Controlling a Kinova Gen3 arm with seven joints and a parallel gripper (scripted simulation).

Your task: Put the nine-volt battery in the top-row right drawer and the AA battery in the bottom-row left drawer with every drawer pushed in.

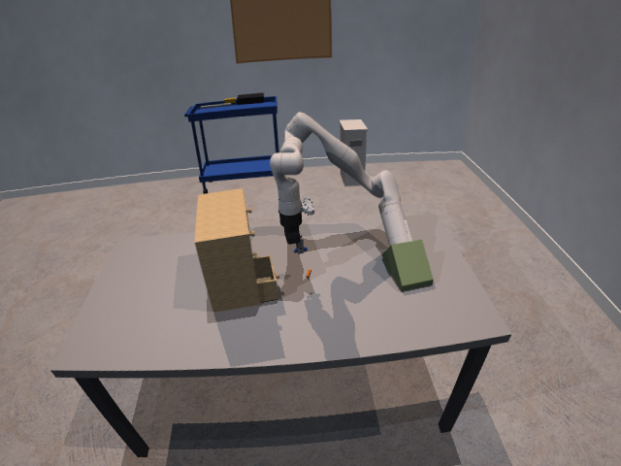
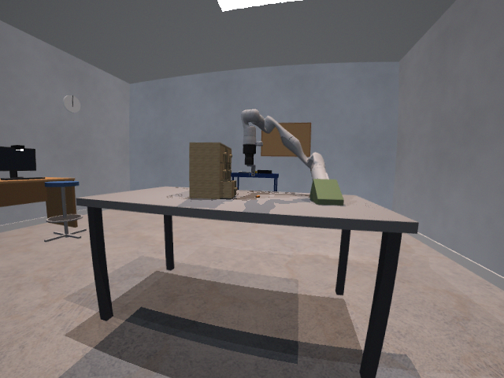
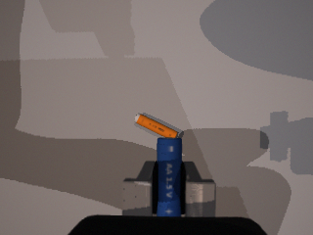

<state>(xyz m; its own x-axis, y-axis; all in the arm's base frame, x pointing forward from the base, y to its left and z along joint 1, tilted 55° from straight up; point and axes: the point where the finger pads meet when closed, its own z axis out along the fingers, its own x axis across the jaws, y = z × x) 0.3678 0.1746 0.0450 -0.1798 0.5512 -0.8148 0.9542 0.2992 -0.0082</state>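
The orange AA battery lies 30 mm behind my hand, 20 mm to the right of it and 140 mm below it. Round my hand: orange nine-volt battery: 260 mm ahead, 40 mm to the right, 70 mm above; blue cylindrical battery: 10 mm below.
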